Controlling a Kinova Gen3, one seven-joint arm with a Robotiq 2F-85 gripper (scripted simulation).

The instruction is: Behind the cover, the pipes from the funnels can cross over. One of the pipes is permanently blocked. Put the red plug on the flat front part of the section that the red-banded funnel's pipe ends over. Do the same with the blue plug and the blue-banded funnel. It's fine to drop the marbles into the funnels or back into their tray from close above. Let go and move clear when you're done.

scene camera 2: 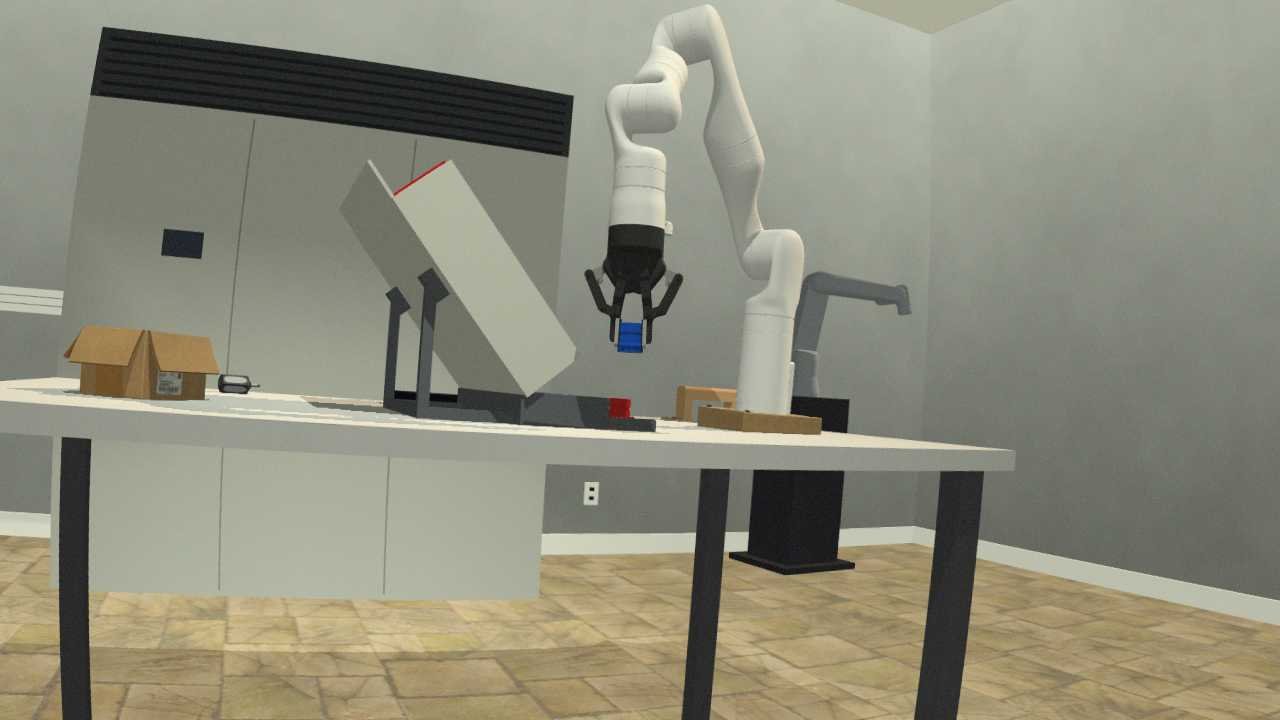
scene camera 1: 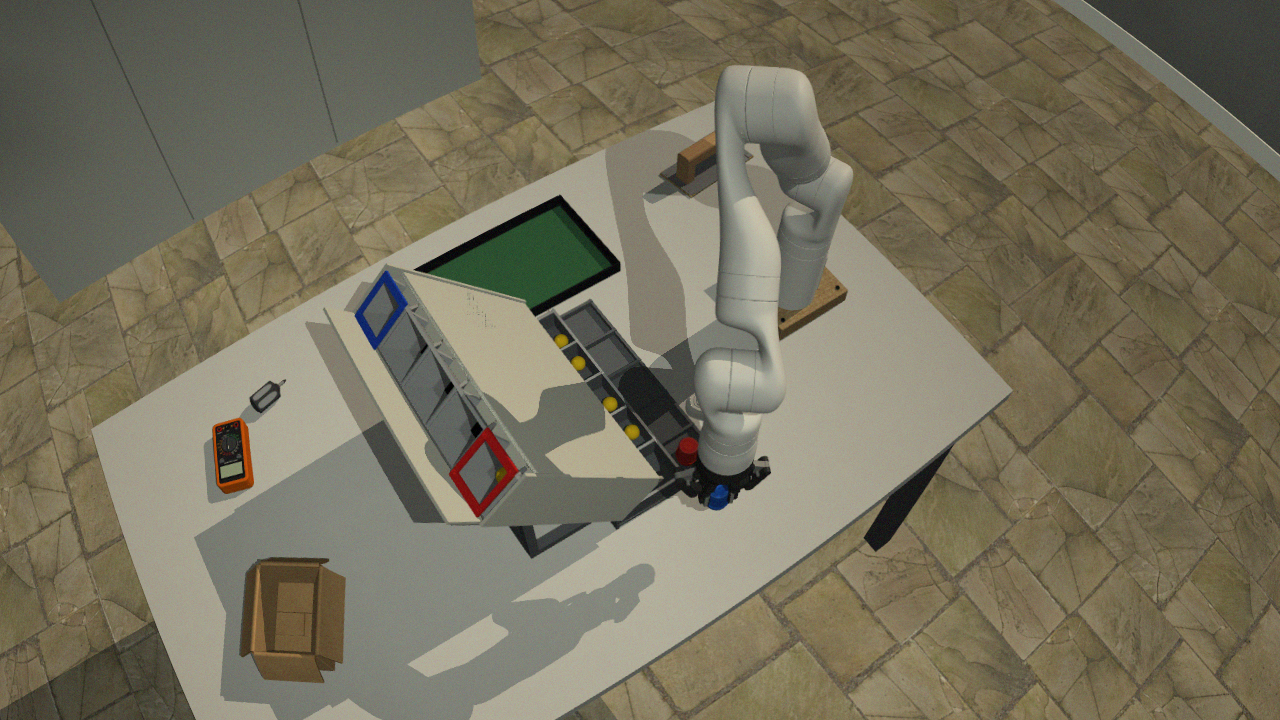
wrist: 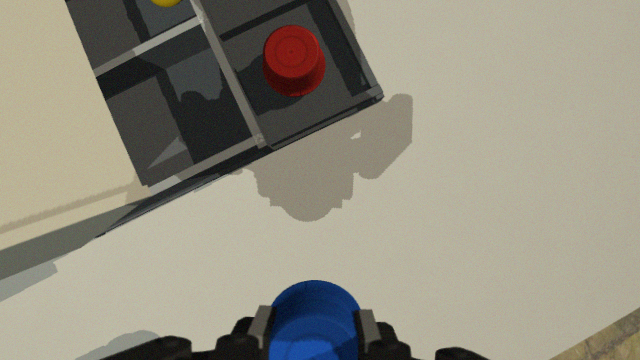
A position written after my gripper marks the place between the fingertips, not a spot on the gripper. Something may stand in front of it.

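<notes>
What I see includes my own gripper [scene camera 2: 630,347] [scene camera 1: 716,499] [wrist: 314,332]. There is a green marble tray [scene camera 1: 548,254], and in the wrist view the tray is out of frame. A cardboard box [scene camera 1: 281,603] [scene camera 2: 105,353] is here too, though the box is out of frame in the wrist view. I also see a slanted cover [wrist: 68,152].
</notes>
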